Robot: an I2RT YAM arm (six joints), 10 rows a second.
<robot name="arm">
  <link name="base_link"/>
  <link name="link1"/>
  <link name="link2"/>
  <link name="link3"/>
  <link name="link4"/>
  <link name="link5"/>
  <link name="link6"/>
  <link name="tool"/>
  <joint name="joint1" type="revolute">
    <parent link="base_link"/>
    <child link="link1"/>
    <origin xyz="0 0 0.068"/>
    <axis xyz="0 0 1"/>
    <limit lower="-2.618" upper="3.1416"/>
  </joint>
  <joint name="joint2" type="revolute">
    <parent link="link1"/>
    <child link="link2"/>
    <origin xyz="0.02 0.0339 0.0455" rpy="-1.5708 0 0"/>
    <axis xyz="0 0 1"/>
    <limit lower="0" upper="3.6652"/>
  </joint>
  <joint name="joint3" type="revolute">
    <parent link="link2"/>
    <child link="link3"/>
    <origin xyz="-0.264 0 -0.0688" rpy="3.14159 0 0"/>
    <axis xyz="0 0 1"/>
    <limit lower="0" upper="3.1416"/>
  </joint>
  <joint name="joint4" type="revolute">
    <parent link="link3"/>
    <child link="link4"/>
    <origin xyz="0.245 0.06 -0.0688"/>
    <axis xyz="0 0 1"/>
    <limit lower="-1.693" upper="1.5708"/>
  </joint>
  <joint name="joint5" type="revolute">
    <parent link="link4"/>
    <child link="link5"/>
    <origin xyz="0.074 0.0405 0.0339" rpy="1.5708 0 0"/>
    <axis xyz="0 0 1"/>
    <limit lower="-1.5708" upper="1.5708"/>
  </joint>
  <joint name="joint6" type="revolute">
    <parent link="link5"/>
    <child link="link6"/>
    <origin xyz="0.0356 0 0.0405" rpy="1.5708 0 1.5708"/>
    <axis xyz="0 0 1"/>
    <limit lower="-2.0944" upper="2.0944"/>
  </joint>
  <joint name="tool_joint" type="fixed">
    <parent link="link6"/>
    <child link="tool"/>
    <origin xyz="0 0 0" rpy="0 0 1.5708"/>
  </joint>
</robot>
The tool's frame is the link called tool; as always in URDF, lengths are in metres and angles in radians.
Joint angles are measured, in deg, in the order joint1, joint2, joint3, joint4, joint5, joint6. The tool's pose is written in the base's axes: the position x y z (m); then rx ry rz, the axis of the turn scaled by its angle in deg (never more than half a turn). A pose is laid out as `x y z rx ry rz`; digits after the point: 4 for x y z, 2 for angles.
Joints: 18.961, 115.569, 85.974, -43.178, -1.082, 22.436
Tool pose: 0.3867 0.1336 0.1781 4.74 163.89 10.23
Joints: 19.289, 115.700, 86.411, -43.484, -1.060, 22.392
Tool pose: 0.3867 0.1361 0.1792 4.21 163.91 10.25
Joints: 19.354, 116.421, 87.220, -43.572, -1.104, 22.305
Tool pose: 0.3895 0.1375 0.1781 3.98 163.93 10.31
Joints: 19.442, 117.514, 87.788, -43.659, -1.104, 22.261
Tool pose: 0.3919 0.1391 0.1732 3.82 164.52 10.03
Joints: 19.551, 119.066, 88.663, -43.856, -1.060, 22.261
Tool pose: 0.3952 0.1411 0.1665 3.70 165.36 9.59
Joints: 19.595, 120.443, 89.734, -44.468, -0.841, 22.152
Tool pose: 0.3984 0.1424 0.1616 3.55 166.18 8.84
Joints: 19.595, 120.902, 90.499, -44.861, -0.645, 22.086
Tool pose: 0.4004 0.1430 0.1618 3.49 166.21 8.52
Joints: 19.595, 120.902, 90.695, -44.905, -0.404, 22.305
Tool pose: 0.4009 0.1430 0.1627 3.85 165.99 8.30
